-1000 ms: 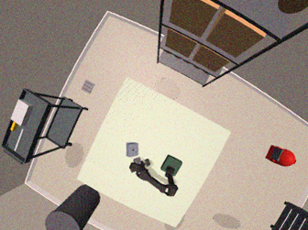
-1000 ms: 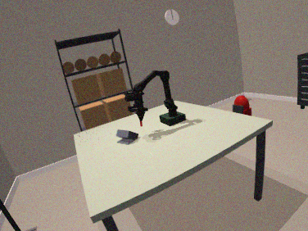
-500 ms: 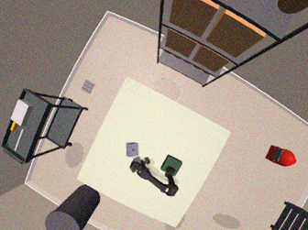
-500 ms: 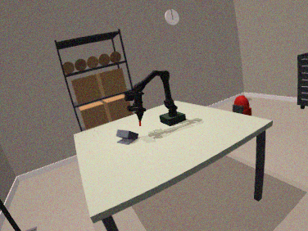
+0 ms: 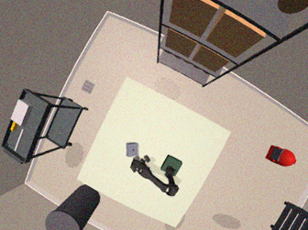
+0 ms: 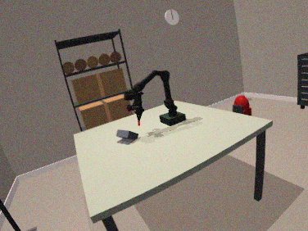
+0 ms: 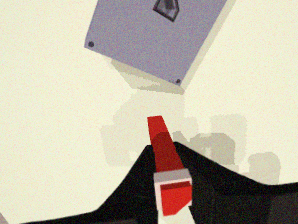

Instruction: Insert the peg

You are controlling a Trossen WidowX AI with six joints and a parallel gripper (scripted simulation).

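Now: the grey sloped panel 110 mm ahead of my gripper tip, 100 mm below it and 50 mm to the right of it. From my gripper tip the other things lie so: red peg: 20 mm above.
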